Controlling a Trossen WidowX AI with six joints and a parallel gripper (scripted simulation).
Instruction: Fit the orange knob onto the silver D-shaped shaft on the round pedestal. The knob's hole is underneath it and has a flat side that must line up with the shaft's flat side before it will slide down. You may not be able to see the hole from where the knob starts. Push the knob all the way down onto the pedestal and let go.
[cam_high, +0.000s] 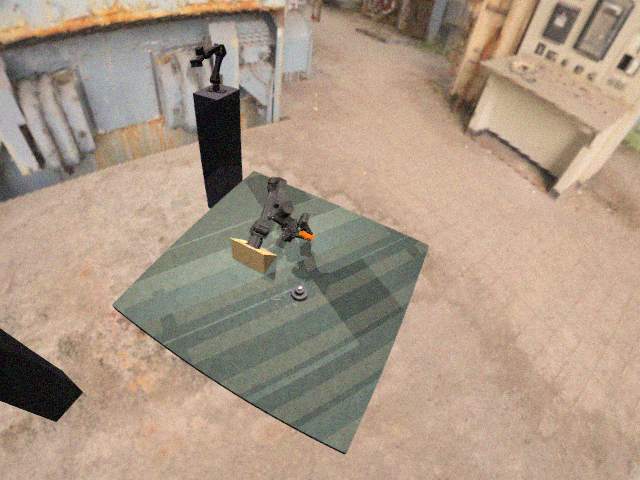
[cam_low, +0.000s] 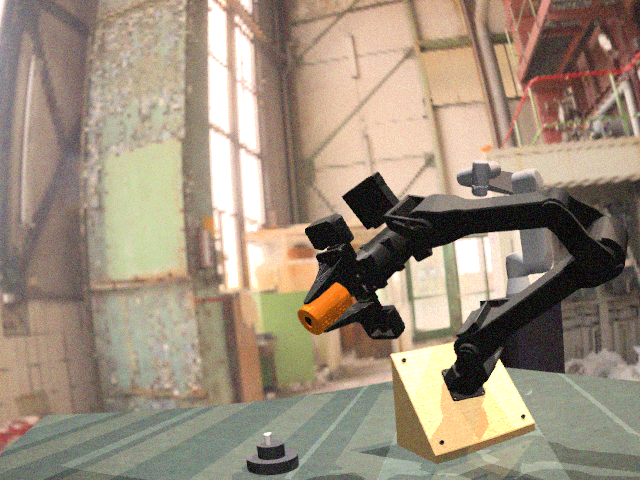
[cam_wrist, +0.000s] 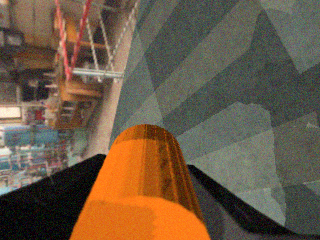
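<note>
My gripper tip is 30 mm past the orange knob, 20 mm below it and 10 mm to the left of it. The rest, counted from my gripper tip: dark round pedestal: 220 mm below, 160 mm to the right, 50 mm ahead.
</note>
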